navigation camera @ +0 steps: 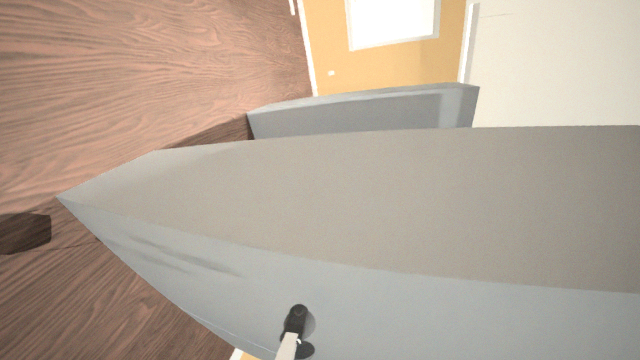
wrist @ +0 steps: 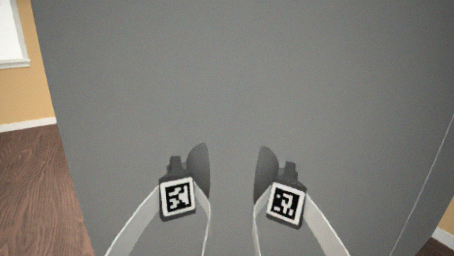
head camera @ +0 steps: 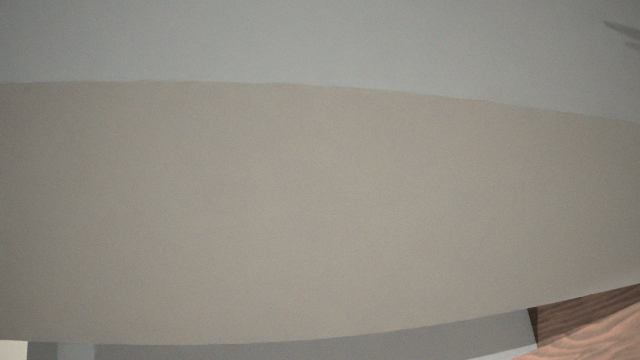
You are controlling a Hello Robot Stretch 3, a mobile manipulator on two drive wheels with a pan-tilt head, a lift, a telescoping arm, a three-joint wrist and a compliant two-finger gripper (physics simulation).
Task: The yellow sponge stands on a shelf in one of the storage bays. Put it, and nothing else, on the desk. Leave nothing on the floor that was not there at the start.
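Places are measured from the robot's base along level axes (x up, y right, z ahead), in millimetres.
Pixels of known places: gripper, fingertip midpoint: (navigation camera: 302,325) (wrist: 232,164).
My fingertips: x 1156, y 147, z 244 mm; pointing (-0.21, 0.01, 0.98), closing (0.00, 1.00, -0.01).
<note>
For each thing: its top centre in the pictures, then the offset to it from my fingertips. "spot": a spot on its surface instead. Level surfaces: height alone.
- large panel, surface spot: (head camera: 320,210) (navigation camera: 373,206) spot: dx +83, dy -165, dz +56 mm
- second grey panel, surface spot: (head camera: 300,342) spot: dx -179, dy -714, dz +1220 mm
- Wooden floor, its level: dx -1155 mm
The yellow sponge and the desk do not show in the head, navigation or wrist views. My gripper (navigation camera: 301,330) (wrist: 232,164) is open, its two fingertips apart with a gap between them and no object in it. In the wrist view a plain grey panel fills the space behind the fingers. In the navigation view the gripper shows at the bottom, in front of the blue-grey face of a large panel (head camera: 320,210) (navigation camera: 380,200). How far the fingers are from that face is hard to tell.
A second grey panel (navigation camera: 350,117) (head camera: 300,342) stands beyond the large one. Wooden floor (navigation camera: 150,65) (wrist: 35,190) lies beside the panels. A dark block-like shape (navigation camera: 25,232) shows at the left edge. An orange wall (navigation camera: 385,67) with a window (navigation camera: 392,20) stands farther back.
</note>
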